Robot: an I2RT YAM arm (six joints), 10 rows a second.
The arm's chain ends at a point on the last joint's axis. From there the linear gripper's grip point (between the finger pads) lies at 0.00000 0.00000 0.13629 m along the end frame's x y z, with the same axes.
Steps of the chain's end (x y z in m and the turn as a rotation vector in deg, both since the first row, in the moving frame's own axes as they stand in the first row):
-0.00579, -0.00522, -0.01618, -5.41, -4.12, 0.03
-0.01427, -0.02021, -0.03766, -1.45, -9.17, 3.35
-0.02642, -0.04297, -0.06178, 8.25, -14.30, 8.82
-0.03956, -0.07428, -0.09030, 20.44, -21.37, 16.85
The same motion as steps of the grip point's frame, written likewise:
-0.01557, 0.00762, -0.01714, -5.41, -4.12, 0.03
-0.03608, -0.01741, -0.03944, -1.45, -9.17, 3.35
-0.05834, -0.06484, -0.06739, 8.25, -14.30, 8.82
-0.08051, -0.12735, -0.10792, 20.44, -21.37, 16.85

